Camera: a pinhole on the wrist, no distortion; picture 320 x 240 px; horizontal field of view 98.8 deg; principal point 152.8 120.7 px. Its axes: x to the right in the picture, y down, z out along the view. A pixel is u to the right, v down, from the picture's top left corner.
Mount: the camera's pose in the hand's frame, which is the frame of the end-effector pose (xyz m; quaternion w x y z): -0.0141 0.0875 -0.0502 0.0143 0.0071 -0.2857 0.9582
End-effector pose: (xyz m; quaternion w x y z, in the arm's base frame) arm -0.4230 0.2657 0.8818 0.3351 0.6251 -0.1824 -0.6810
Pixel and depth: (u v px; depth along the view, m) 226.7 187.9 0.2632
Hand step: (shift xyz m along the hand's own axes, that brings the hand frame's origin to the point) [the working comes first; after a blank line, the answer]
In the camera's frame: 0.1418 0.1290 0.2632

-0.1585 -0.1612 0.1025
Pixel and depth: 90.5 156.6 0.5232
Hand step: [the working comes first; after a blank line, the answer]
In the camera's frame: -0.2377 0.1370 0.5232

0.2220 -0.3192 0.3074
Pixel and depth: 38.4 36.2 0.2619
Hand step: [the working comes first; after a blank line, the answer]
In the camera's frame: -0.2185 -0.1614 0.2619

0.2108 0.0739 0.2525
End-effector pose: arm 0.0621 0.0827 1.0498 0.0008 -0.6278 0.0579 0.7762
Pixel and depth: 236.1 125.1 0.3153
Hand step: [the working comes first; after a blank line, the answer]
In the camera's frame: 0.1915 0.0101 0.3153

-0.2041 -0.0892 0.2122
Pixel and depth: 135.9 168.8 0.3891
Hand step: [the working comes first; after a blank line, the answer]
In the camera's frame: -0.0480 0.1365 0.3891

0.0316 -0.2409 0.1996
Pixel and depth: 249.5 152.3 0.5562
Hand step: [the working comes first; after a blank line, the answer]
In the camera's frame: 0.3922 0.1282 0.5562

-0.4071 -0.3152 0.3535
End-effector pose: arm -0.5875 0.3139 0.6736 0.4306 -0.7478 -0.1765 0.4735
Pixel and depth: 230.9 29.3 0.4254
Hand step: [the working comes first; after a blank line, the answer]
In the camera's frame: 0.2423 -0.2835 0.4254

-0.2450 0.0973 0.4662
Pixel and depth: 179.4 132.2 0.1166
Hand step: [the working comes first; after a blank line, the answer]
In the camera's frame: 0.0226 0.0098 0.1166

-0.0364 0.0160 0.0425
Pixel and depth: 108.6 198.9 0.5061
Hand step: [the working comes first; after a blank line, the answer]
In the camera's frame: -0.1631 0.2886 0.5061

0.1426 -0.4349 0.2117
